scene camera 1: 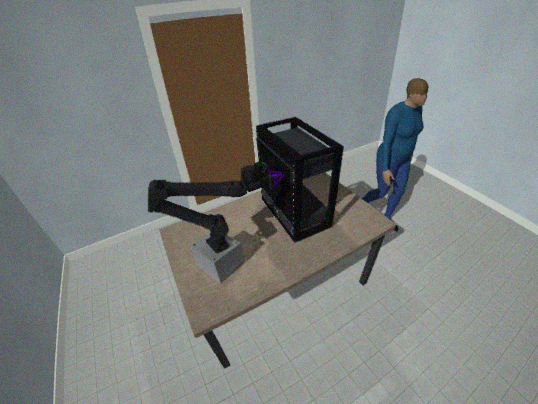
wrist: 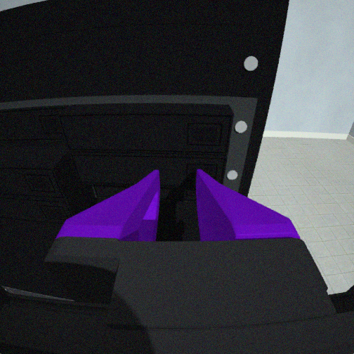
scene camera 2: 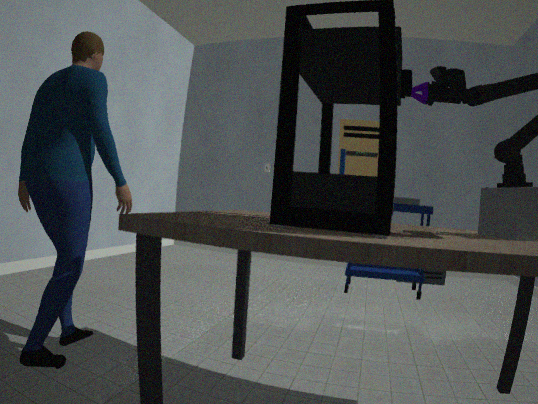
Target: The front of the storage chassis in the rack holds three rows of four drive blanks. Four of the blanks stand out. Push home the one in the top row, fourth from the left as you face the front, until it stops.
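Seen in the pictures: gripper, between the fingertips: (scene camera 1: 282, 174); arm's base, origin of its link: (scene camera 1: 217, 244) (scene camera 2: 514, 187).
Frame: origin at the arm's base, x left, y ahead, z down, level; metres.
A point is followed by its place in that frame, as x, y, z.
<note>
The black rack (scene camera 1: 298, 159) @(-0.166, 0.446, -0.424) (scene camera 2: 386, 150) @(0.319, 0.576, -0.021) stands on the table, with the dark chassis front (wrist: 244, 111) facing the arm. In the wrist view, the top-row blank at the far right (wrist: 135, 132) is a wide black panel with a square outline at its right end; how far it stands out is hard to tell. A blank further left and lower (wrist: 30, 172) stands out, its side face showing. My gripper (scene camera 1: 283, 175) @(-0.091, 0.407, -0.320) (scene camera 2: 412, 93) @(-0.091, 0.407, -0.320) (wrist: 177, 177) is shut and empty, a narrow gap between its purple fingertips. The tips are close before the chassis, below the top-right blank; contact is unclear.
The chassis's right flange with round screws (wrist: 240, 127) and the rack's edge are right of the blanks. The arm's base stands on a grey block (scene camera 1: 218, 257) @(-0.087, -0.047, -0.008) on the wooden table (scene camera 1: 280, 265) @(-0.234, 0.252, 0.180). A person (scene camera 1: 403, 135) (scene camera 2: 67, 135) is beyond the table's far end.
</note>
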